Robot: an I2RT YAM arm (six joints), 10 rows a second.
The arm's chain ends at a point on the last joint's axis. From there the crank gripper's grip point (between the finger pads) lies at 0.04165 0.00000 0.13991 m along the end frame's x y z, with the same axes.
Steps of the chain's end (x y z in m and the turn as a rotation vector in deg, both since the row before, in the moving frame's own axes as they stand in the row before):
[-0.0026 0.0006 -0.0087 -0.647 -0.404 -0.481]
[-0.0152 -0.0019 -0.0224 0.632 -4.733 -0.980]
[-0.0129 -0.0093 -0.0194 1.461 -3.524 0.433]
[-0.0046 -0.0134 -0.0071 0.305 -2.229 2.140]
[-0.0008 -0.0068 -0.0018 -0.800 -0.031 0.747]
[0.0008 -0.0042 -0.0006 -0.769 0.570 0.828]
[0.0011 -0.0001 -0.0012 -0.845 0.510 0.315]
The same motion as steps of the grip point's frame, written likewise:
[-0.0036 0.0018 -0.0084 -0.647 -0.404 -0.481]
[-0.0269 -0.0041 -0.0195 0.632 -4.733 -0.980]
[-0.0216 -0.0126 -0.0171 1.461 -3.524 0.433]
[-0.0101 -0.0127 -0.0056 0.305 -2.229 2.140]
[-0.0009 -0.0043 -0.0018 -0.800 -0.031 0.747]
[0.0022 -0.0017 -0.0010 -0.769 0.570 0.828]
[0.0023 0.0022 -0.0016 -0.845 0.510 0.315]

